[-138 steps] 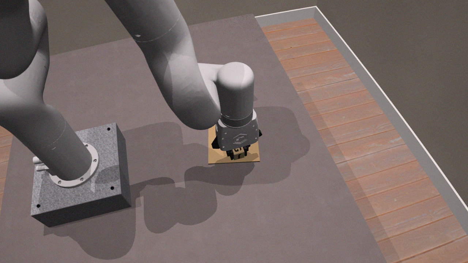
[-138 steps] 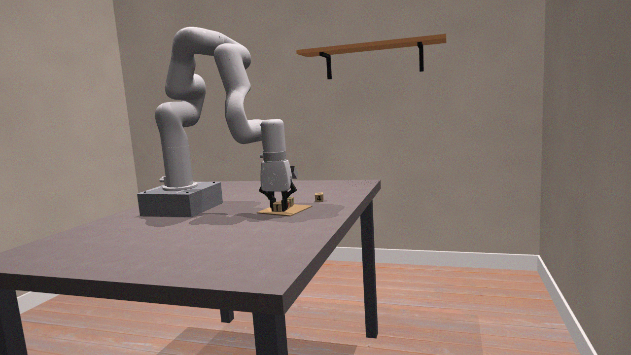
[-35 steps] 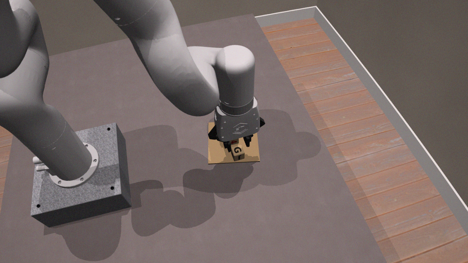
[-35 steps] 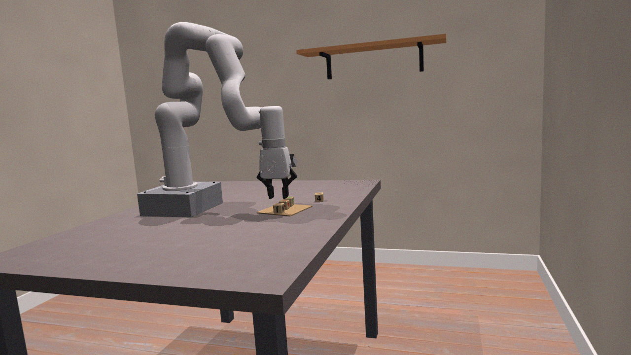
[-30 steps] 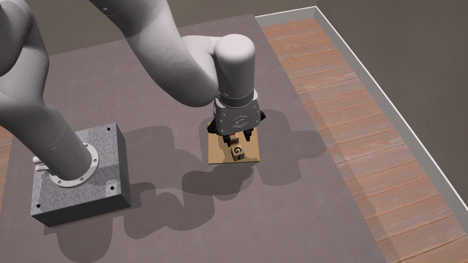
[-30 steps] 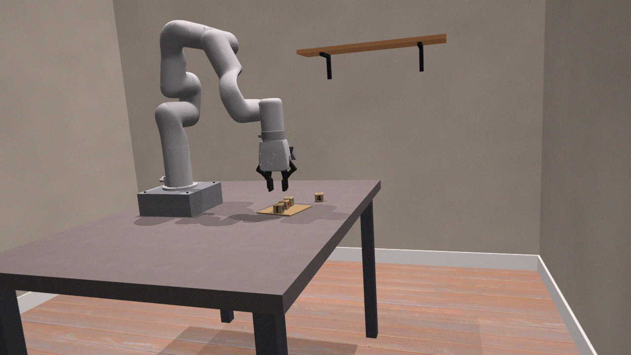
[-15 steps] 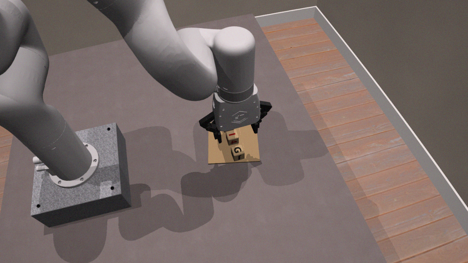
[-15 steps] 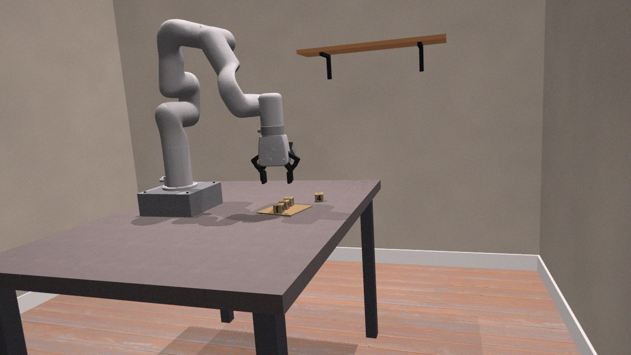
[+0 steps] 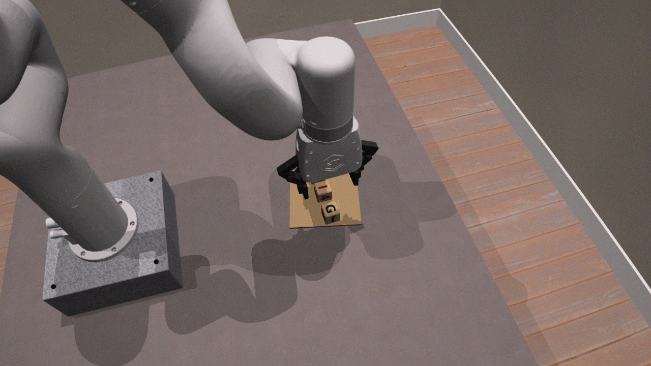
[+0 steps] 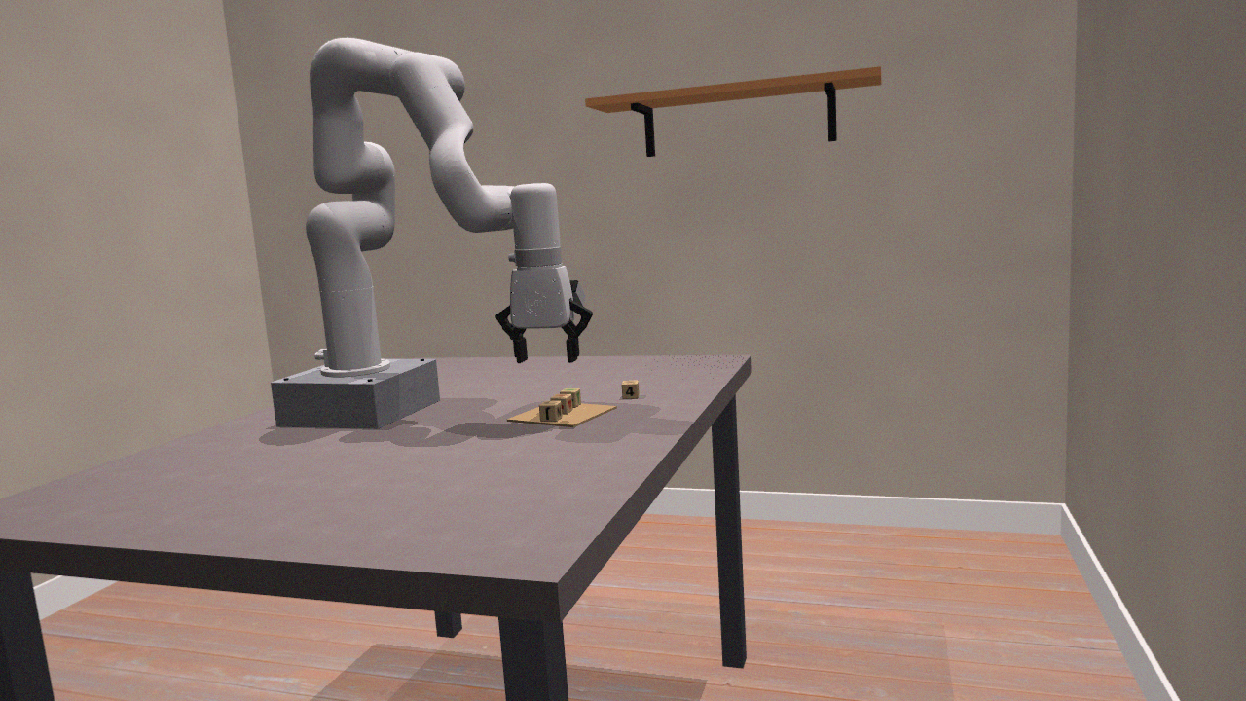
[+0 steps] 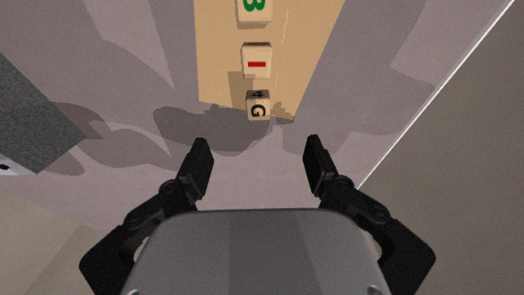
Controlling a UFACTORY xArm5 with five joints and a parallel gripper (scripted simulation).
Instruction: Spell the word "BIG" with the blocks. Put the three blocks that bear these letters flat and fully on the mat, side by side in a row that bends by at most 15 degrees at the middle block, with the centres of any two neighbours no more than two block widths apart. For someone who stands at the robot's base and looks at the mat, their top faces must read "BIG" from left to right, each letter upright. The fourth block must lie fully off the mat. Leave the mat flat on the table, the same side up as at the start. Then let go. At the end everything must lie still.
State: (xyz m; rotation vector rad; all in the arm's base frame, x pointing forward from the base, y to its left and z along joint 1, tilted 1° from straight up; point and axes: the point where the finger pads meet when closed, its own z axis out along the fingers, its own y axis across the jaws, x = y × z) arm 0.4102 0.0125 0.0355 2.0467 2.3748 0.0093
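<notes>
My gripper is now 10 cm above the G block. Also, from my hand: tan mat 11 cm below, 5 cm to the left, 1 cm behind; B block 10 cm to the left, 10 cm below, 1 cm behind.
</notes>
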